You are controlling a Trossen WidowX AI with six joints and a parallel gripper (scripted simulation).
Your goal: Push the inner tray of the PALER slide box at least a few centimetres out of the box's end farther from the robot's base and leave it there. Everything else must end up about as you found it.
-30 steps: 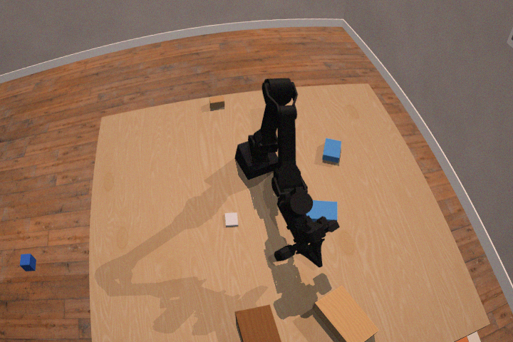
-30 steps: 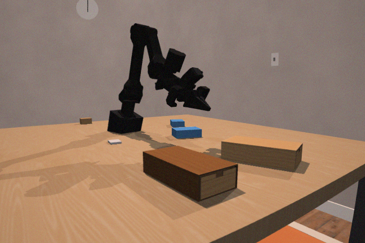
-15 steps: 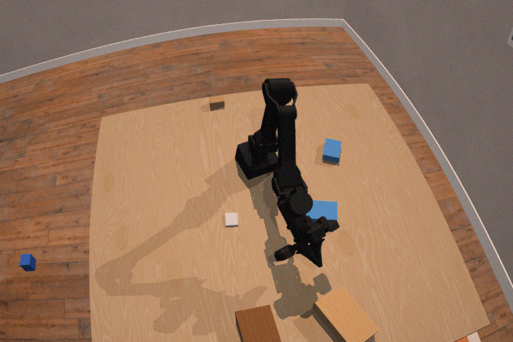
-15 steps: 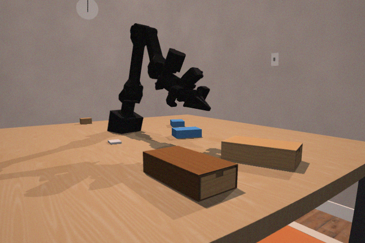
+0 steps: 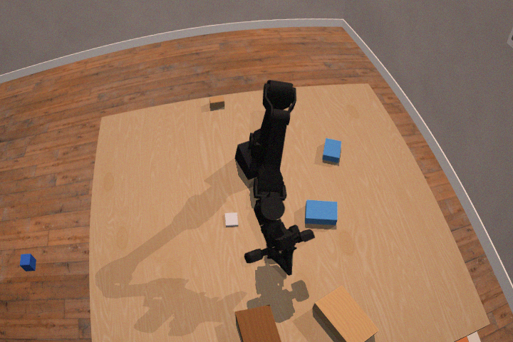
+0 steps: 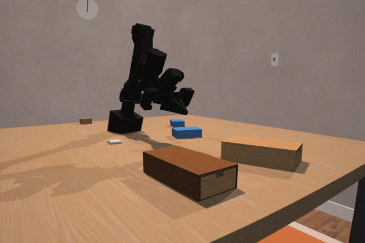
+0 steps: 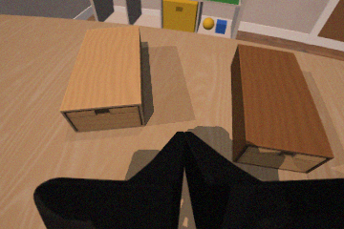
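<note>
Right now the inner tray is 18 cm ahead of my hand, 15 cm to the left of it and 12 cm below it. From my hand the other things lie so: small brown block: 85 cm behind, 9 cm to the right, 13 cm below; white block: 26 cm behind, 11 cm to the right, 14 cm below.
</note>
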